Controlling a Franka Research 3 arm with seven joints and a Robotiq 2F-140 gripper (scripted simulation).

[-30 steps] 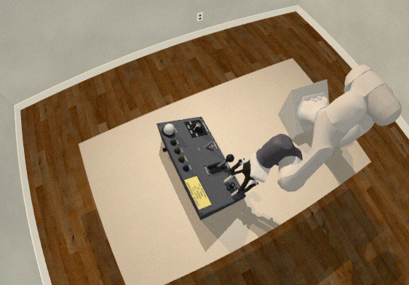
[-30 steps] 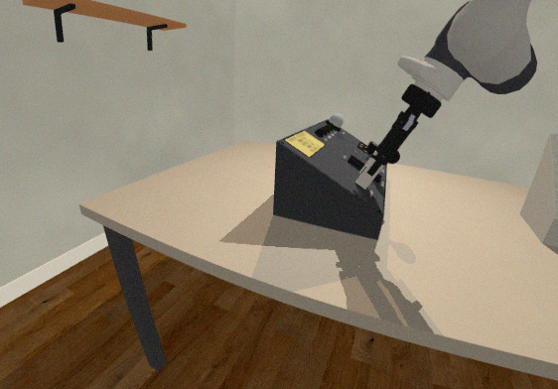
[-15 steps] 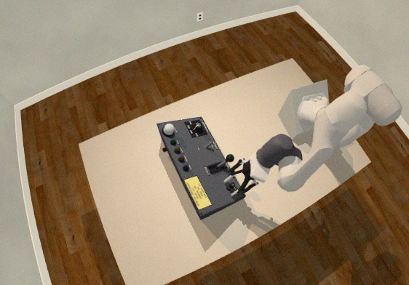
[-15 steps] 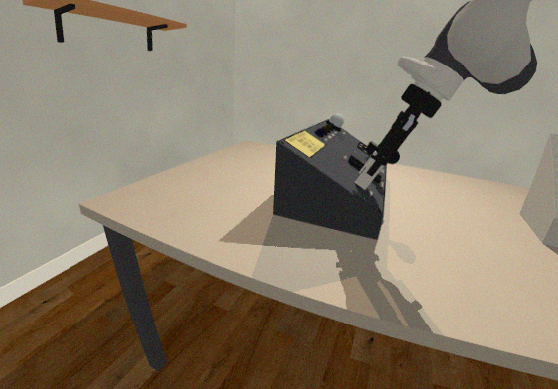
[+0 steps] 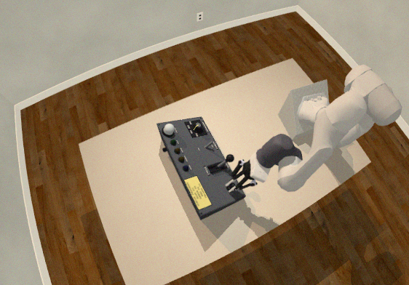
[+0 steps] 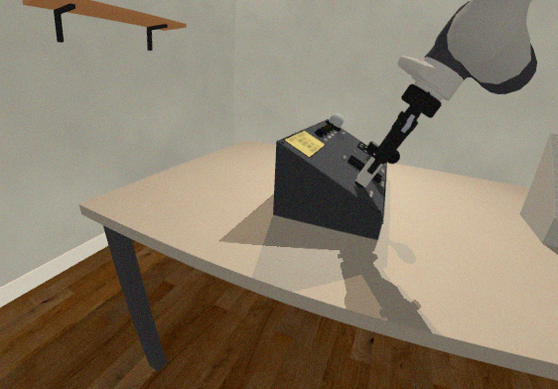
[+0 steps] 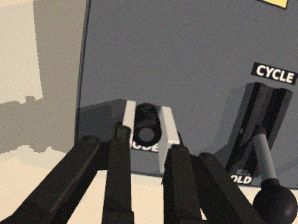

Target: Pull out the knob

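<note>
My gripper is now 2 cm above the black mode knob and 1 cm short of it. The rest, counted from my hand: cycle lever 12 cm to the right, 1 cm below, 1 cm behind; dark grey console 18 cm to the right, 5 cm ahead, 4 cm below; check toggle 24 cm to the right, 2 cm below, 1 cm ahead.
</note>
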